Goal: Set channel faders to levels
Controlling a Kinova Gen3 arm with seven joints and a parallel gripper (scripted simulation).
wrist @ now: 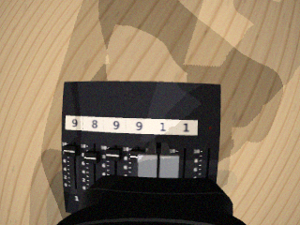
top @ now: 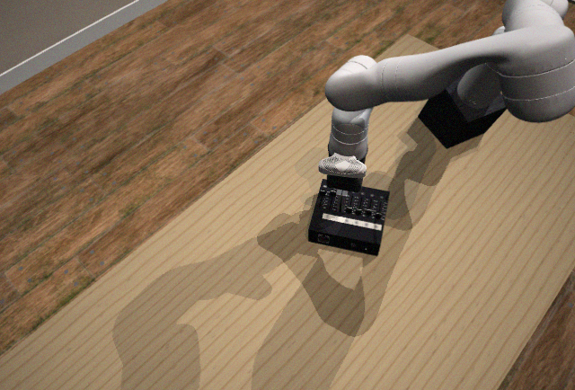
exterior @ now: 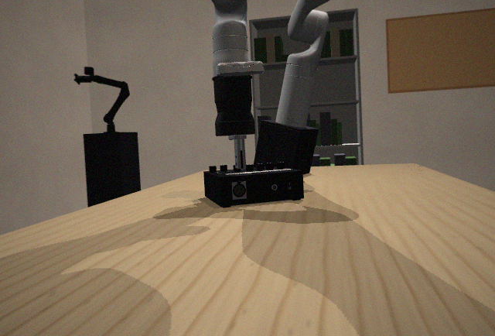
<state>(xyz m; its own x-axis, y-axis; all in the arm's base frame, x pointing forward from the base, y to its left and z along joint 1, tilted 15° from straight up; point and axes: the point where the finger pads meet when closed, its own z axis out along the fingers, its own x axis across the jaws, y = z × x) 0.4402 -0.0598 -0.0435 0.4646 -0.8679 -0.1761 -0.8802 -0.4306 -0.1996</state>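
Right now the master fader cap is 60 mm to the right of my hand, 10 mm below it and 10 mm behind it.
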